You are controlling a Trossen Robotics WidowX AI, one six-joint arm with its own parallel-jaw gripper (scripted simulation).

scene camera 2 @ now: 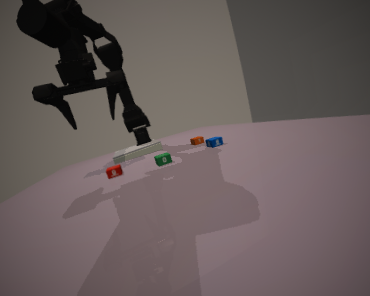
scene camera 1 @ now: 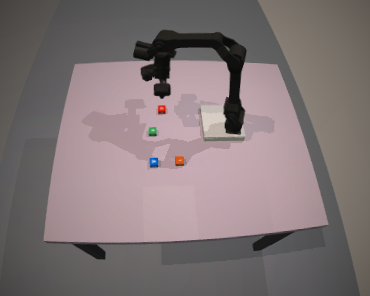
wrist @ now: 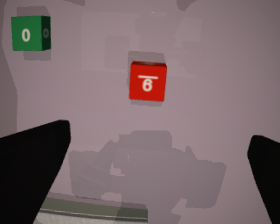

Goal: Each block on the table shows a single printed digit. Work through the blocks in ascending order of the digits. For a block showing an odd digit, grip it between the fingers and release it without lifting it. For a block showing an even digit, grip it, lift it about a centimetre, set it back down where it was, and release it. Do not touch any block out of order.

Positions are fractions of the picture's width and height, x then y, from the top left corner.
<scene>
The gripper (scene camera 2: 0.26, 0.42) is open, with nothing in its grasp. Also in view: a green block (wrist: 0.12, 0.15).
The gripper is seen too in the wrist view (wrist: 0.58, 0.62).
</scene>
